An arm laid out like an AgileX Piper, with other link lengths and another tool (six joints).
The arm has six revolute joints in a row. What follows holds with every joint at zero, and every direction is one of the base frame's.
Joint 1 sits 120.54 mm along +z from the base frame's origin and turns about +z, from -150 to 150 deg.
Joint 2 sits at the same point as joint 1 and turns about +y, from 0 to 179.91 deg.
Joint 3 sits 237.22 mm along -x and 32.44 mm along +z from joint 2 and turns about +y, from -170 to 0 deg.
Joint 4 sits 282.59 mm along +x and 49.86 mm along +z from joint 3 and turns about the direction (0.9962, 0, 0.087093), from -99.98 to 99.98 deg.
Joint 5 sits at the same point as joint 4 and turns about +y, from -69.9 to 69.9 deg.
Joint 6 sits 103.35 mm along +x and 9.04 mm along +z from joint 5 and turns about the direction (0.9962, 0, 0.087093), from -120 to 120 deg.
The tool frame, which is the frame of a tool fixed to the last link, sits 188.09 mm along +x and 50 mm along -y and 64.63 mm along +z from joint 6; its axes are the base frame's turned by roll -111.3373, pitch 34.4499 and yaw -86.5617 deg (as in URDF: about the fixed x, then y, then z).
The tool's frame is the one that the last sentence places.
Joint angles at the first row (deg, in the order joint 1, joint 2, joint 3, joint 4, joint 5, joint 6):
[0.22, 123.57, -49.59, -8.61, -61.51, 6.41]
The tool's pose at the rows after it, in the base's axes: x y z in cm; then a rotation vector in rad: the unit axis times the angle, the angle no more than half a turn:
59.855 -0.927 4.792 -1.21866 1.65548 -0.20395
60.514 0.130 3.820 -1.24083 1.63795 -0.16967
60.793 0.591 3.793 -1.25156 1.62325 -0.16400
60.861 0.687 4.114 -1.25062 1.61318 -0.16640
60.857 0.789 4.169 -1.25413 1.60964 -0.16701
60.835 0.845 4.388 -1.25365 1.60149 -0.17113
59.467 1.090 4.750 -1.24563 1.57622 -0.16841
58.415 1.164 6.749 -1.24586 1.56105 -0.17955
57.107 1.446 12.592 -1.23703 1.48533 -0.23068
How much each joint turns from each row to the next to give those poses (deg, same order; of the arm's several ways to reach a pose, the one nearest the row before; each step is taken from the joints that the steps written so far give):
[0.00, 2.08, -2.89, -0.28, -0.22, 0.88]
[0.00, 2.44, -2.24, -2.34, -0.04, 1.48]
[0.00, 0.78, -0.91, -0.95, -0.25, 0.29]
[0.00, 0.00, -0.18, -0.17, -0.37, 0.07]
[0.00, 0.00, 0.00, -0.19, -0.09, -0.06]
[0.00, 0.06, 0.00, -0.05, -0.52, -0.11]
[0.00, -0.77, 3.20, -0.24, -3.76, 0.00]
[0.00, -4.61, 3.77, -0.12, -0.05, -0.18]
[0.00, -9.10, 4.44, -0.51, 0.00, -0.38]

